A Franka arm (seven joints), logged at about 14 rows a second.
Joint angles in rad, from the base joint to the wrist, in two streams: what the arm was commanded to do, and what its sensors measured. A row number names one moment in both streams.
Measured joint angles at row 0:
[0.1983 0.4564 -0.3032 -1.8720 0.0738 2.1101 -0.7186]
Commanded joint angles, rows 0 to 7:
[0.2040 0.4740 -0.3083 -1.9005 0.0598 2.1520 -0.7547]
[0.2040 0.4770 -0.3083 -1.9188 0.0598 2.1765 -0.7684]
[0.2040 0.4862 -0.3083 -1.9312 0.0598 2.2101 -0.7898]
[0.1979 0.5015 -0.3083 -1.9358 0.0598 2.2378 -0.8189]
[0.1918 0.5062 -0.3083 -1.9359 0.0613 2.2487 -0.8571]
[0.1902 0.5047 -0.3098 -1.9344 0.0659 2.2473 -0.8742]
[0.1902 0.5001 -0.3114 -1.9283 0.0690 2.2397 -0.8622]
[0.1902 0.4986 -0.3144 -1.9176 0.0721 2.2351 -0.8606]
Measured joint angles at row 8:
[0.1935 0.5150 -0.3093 -1.9226 0.0724 2.2330 -0.8405]
